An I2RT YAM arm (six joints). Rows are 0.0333 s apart.
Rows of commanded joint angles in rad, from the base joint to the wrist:
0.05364 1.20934 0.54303 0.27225 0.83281 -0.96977
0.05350 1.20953 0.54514 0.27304 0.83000 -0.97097
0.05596 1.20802 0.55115 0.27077 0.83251 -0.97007
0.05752 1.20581 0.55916 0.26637 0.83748 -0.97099
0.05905 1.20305 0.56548 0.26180 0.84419 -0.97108
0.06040 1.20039 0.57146 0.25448 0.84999 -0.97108
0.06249 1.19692 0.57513 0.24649 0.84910 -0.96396
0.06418 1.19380 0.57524 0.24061 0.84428 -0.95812
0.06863 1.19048 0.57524 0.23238 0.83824 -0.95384
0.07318 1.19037 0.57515 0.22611 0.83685 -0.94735
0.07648 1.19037 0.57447 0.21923 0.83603 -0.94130
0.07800 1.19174 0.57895 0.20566 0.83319 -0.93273
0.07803 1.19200 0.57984 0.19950 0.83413 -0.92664
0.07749 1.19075 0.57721 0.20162 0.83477 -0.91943
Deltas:
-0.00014 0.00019 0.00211 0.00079 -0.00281 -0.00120
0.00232 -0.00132 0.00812 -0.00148 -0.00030 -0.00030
0.00388 -0.00353 0.01613 -0.00588 0.00467 -0.00122
0.00541 -0.00629 0.02245 -0.01045 0.01138 -0.00131
0.00676 -0.00895 0.02843 -0.01777 0.01718 -0.00131
0.00885 -0.01242 0.03210 -0.02576 0.01629 0.00581
0.01054 -0.01554 0.03221 -0.03164 0.01147 0.01165
0.01499 -0.01886 0.03221 -0.03987 0.00543 0.01593
0.01954 -0.01897 0.03212 -0.04614 0.00404 0.02242
0.02284 -0.01897 0.03144 -0.05302 0.00322 0.02847
0.02436 -0.01760 0.03592 -0.06659 0.00038 0.03704
0.02439 -0.01734 0.03681 -0.07275 0.00132 0.04313
0.02385 -0.01859 0.03418 -0.07063 0.00196 0.05034

